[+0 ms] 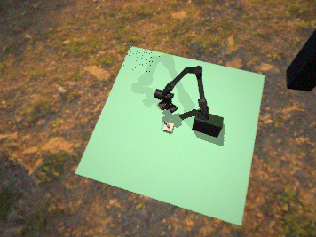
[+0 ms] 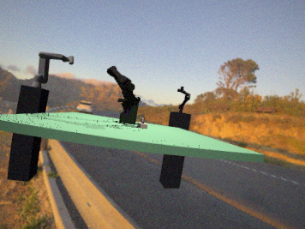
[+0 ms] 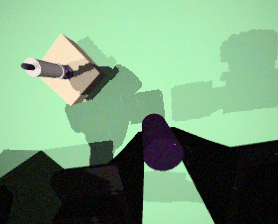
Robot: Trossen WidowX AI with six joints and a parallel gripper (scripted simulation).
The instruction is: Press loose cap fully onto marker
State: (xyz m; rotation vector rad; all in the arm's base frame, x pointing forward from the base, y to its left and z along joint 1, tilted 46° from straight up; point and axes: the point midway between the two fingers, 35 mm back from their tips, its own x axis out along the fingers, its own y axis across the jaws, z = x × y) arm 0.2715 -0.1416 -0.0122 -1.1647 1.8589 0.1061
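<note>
Right now the holder block is 3 cm behind my gripper tip, 14 cm to the left of it and 8 cm below it. From my gripper tip the other things lie so: cap (1 cm above).
</note>
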